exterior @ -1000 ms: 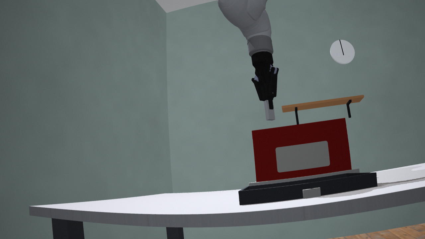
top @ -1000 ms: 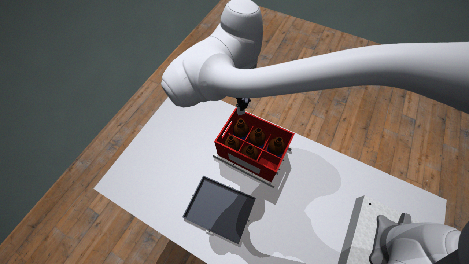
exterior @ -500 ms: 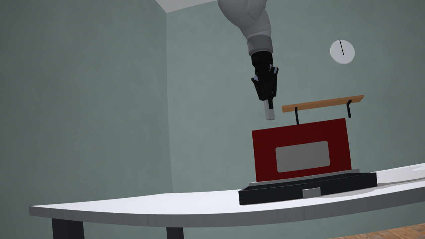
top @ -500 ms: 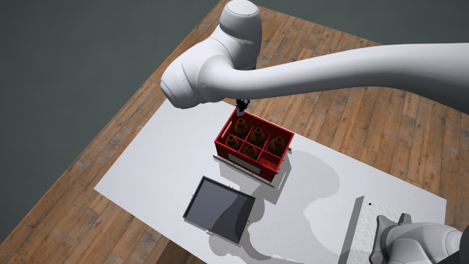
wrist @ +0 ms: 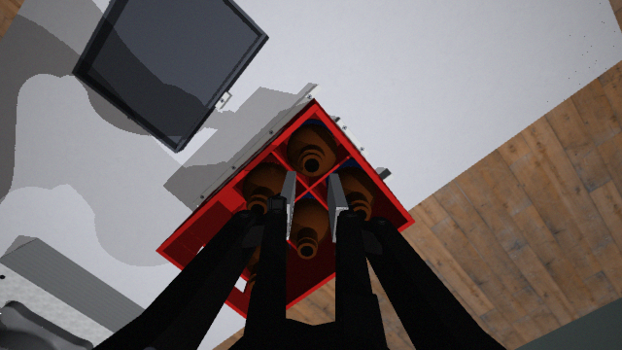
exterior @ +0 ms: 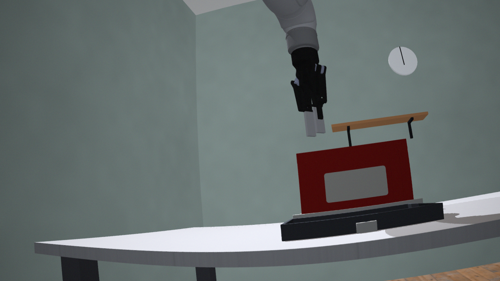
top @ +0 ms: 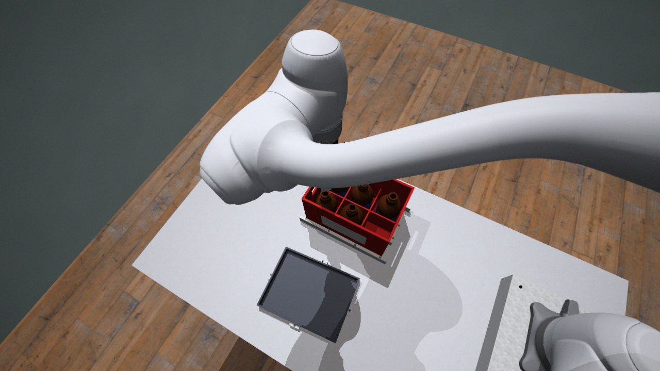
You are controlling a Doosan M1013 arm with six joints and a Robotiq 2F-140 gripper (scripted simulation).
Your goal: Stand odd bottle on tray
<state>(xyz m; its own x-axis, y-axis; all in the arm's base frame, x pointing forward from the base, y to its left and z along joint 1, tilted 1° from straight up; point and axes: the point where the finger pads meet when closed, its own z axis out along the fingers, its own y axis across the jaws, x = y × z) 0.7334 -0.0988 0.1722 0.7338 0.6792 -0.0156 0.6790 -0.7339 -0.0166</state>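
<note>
My hand is 17 cm above the crate, 9 cm past it and 4 cm to the left of it. The rest, counted from my hand: dark tray (25 cm to the left, 25 cm below, 7 cm behind).
</note>
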